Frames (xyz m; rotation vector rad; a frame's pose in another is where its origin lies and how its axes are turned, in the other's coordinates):
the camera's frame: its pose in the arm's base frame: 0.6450 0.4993 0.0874 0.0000 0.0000 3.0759
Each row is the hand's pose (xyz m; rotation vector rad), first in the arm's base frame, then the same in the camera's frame.
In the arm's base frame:
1: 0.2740 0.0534 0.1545 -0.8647 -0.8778 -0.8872
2: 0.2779 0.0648 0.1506 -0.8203 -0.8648 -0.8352
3: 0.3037 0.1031 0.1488 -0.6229 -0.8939 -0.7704
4: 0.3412 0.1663 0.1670 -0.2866 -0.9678 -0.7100
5: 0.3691 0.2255 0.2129 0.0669 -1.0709 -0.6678
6: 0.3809 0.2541 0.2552 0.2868 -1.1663 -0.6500
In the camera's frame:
1: 0.3409 0.4693 0.0671 1.0494 -0.9679 1.8867
2: 0.3378 0.4577 0.0632 1.0516 -0.9338 1.9590
3: 0.3146 0.4178 0.0614 1.1077 -0.7190 2.0829
4: 0.2813 0.3522 0.0796 1.2120 -0.3160 2.1864
5: 0.2573 0.2913 0.1255 1.3349 0.1275 2.1838
6: 0.2474 0.2620 0.1678 1.4363 0.4036 2.1111

